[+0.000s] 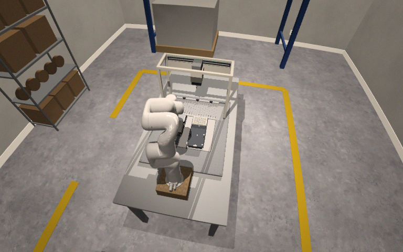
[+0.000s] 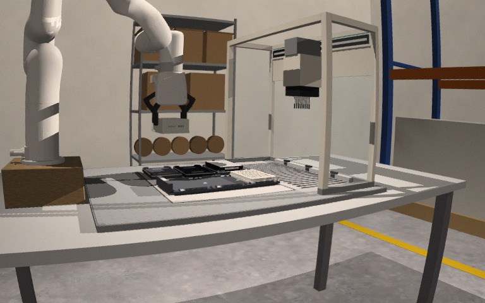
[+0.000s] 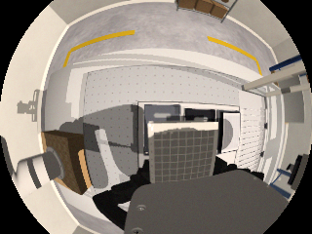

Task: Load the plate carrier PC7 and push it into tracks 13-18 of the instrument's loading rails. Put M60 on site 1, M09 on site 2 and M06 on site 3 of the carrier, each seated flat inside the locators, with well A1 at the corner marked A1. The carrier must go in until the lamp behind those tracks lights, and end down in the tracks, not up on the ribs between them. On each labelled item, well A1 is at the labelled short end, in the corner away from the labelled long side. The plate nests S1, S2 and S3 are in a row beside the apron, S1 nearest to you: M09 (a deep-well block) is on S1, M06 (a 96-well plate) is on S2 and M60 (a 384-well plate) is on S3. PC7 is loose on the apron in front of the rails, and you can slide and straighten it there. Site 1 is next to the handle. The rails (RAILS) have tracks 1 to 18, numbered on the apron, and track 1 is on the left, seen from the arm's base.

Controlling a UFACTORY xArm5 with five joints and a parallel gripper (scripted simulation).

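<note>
My hand is 7 cm short of the carrier PC7, 18 cm to the left of it and 16 cm above it. Round my hand: plate nest S2 (9 cm ahead, 1 cm to the left, 17 cm below); dark nest S1 (1 cm behind, 4 cm to the left, 17 cm below); 96-well plate M06 (18 cm ahead, 19 cm to the right, 15 cm below).
</note>
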